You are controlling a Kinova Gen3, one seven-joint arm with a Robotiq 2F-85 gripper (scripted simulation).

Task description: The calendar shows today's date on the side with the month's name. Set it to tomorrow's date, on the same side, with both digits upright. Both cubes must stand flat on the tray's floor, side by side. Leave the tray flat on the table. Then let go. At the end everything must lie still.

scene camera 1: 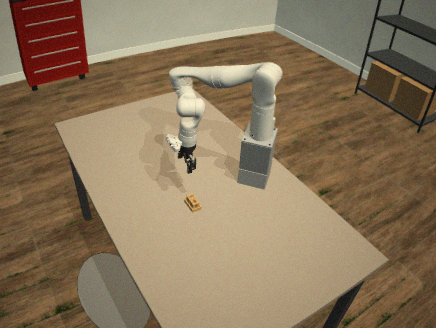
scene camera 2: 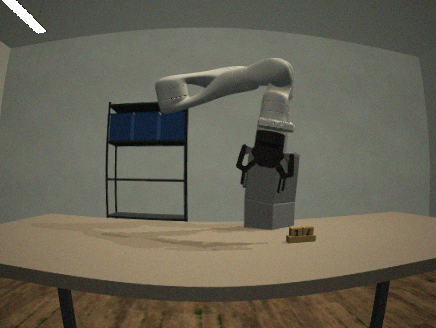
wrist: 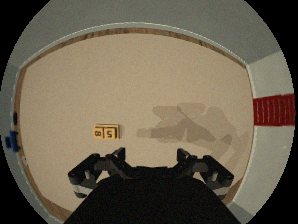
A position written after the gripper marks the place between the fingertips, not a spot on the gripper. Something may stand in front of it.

In view: the gripper [scene camera 2: 261, 190].
The gripper also shows in the wrist view [wrist: 151, 154].
